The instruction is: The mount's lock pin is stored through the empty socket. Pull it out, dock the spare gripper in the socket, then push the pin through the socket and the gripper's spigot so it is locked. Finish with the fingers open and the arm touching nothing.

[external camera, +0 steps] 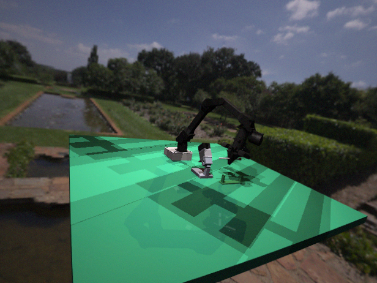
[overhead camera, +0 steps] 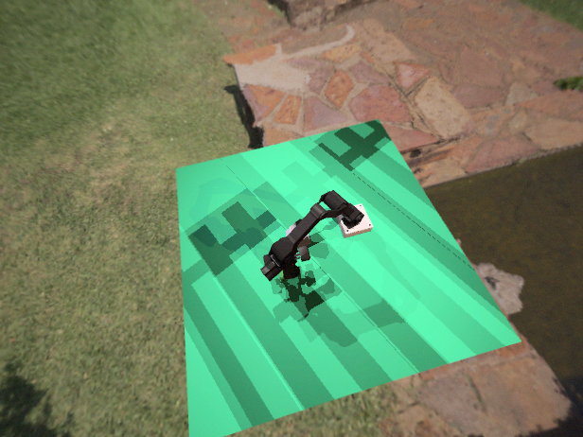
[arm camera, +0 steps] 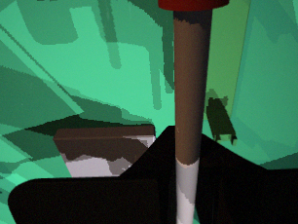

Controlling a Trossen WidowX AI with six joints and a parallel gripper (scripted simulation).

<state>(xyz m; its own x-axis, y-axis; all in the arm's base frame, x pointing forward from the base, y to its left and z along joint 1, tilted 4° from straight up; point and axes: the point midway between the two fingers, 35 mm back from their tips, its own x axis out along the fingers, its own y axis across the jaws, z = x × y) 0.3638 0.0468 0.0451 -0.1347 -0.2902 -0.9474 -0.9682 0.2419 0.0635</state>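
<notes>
Right now my gripper tip is 90 mm to the left of the grey mount, 80 mm past it and 30 mm above it. Also, from my gripper tip: spare gripper (100 mm behind, 90 mm to the right, 30 mm above); then green cradle (60 mm below, 40 mm ahead).
</notes>
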